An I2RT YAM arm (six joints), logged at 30 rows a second.
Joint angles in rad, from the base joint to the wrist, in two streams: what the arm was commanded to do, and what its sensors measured. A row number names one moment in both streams.
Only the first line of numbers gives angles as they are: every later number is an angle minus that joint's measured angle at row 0.
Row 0, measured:
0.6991, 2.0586, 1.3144, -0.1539, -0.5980, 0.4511
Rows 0 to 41, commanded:
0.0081, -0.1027, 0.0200, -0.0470, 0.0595, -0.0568
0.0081, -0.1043, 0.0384, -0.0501, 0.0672, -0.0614
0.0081, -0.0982, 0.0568, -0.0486, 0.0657, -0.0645
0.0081, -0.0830, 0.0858, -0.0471, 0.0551, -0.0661
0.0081, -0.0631, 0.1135, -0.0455, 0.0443, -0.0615
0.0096, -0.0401, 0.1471, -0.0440, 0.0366, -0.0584
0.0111, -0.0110, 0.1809, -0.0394, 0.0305, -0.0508
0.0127, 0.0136, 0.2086, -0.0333, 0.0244, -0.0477
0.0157, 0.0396, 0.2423, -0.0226, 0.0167, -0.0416
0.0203, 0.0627, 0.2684, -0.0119, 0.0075, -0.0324
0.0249, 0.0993, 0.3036, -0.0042, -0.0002, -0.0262
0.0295, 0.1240, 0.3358, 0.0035, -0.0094, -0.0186
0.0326, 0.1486, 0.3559, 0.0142, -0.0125, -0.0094
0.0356, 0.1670, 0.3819, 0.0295, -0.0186, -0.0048
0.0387, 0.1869, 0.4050, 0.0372, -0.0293, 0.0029
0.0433, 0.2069, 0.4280, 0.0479, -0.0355, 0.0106
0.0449, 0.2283, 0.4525, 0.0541, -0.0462, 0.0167
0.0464, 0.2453, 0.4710, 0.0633, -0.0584, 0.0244
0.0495, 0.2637, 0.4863, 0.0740, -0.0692, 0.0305
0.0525, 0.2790, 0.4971, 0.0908, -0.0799, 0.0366
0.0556, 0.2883, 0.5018, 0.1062, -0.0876, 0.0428
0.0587, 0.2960, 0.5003, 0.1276, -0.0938, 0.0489
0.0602, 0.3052, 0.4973, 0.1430, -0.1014, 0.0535
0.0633, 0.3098, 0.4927, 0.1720, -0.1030, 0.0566
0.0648, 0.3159, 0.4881, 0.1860, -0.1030, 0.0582
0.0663, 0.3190, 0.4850, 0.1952, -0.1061, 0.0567
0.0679, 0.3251, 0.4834, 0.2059, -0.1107, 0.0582
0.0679, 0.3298, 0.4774, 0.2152, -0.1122, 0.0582
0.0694, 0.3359, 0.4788, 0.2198, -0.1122, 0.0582
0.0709, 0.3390, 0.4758, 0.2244, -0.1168, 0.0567
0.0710, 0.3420, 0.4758, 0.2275, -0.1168, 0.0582
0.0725, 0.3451, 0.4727, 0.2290, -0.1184, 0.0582
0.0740, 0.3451, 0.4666, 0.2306, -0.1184, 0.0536
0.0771, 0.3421, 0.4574, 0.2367, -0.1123, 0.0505
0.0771, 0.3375, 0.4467, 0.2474, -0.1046, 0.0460
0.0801, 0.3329, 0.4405, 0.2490, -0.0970, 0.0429
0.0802, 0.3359, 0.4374, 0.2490, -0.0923, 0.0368
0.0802, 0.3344, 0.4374, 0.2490, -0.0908, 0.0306
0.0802, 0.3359, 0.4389, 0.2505, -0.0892, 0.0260
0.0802, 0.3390, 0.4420, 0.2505, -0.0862, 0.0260
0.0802, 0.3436, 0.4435, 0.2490, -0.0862, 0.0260
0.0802, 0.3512, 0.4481, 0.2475, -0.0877, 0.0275
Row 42, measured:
0.0694, 0.3193, 0.4513, 0.2155, -0.0869, 0.0458
